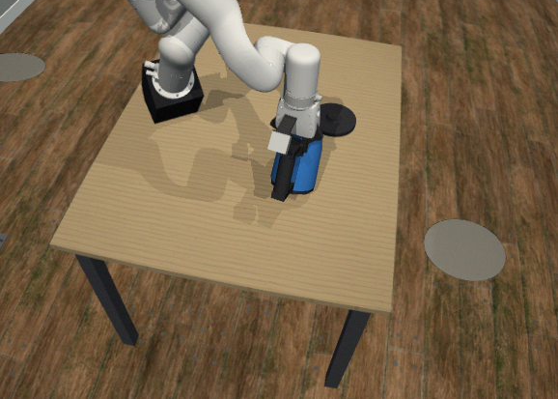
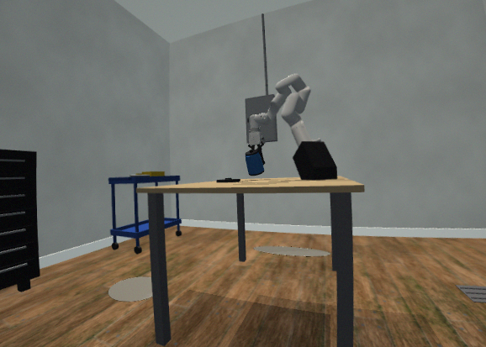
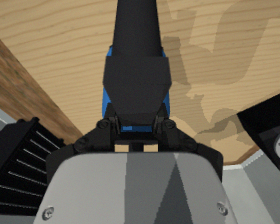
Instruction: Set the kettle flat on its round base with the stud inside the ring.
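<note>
Now: hand 60 mm above the blue kettle and 10 mm to the right of it. The rest, counted from my hand: round black base 340 mm to the left, 200 mm below, 120 mm ahead.
</note>
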